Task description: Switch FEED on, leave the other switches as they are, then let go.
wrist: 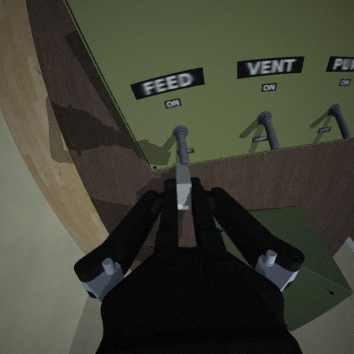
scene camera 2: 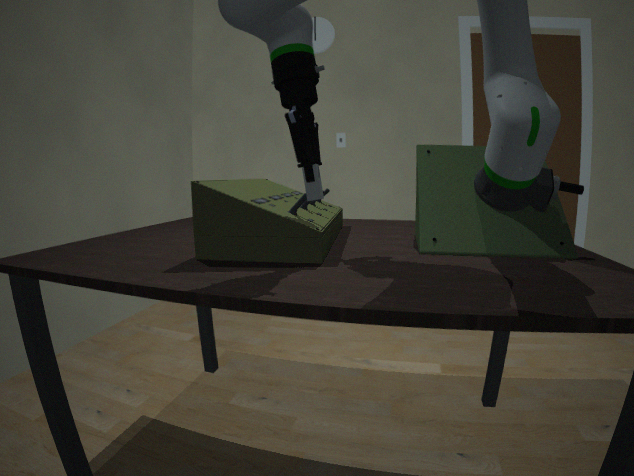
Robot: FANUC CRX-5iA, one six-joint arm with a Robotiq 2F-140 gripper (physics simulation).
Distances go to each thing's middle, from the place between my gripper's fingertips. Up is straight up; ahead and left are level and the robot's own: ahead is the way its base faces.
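Scene:
Olive switch box (scene camera 2: 242, 219). My hand: 4 cm above it, 16 cm short of it, 16 cm to the left of it.

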